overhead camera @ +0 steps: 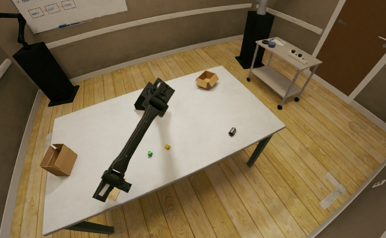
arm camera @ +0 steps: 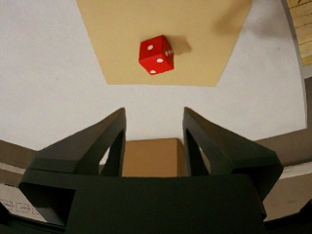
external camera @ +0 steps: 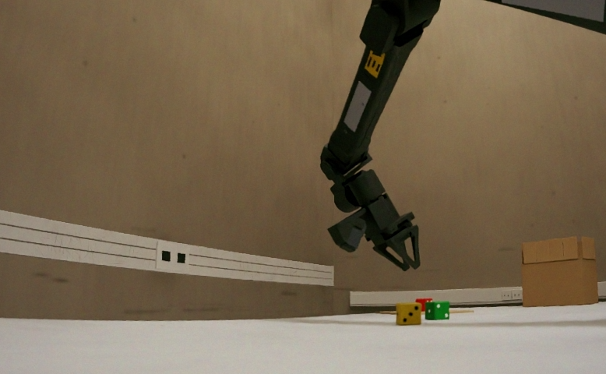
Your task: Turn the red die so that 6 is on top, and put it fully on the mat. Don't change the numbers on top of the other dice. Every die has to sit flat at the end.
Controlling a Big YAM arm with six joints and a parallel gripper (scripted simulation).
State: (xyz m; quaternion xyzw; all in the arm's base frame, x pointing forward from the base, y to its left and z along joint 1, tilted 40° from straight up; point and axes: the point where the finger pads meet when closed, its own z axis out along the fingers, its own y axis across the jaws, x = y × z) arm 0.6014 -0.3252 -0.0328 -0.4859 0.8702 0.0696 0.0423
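My gripper is now 1 cm past the red die, 3 cm to the left of it and 8 cm above it. The rest, counted from my hand: yellow die 20 cm behind, 33 cm to the left, 8 cm below; tan mat 1 cm behind, 3 cm to the right, 9 cm below; green die 18 cm behind, 22 cm to the left, 8 cm below.
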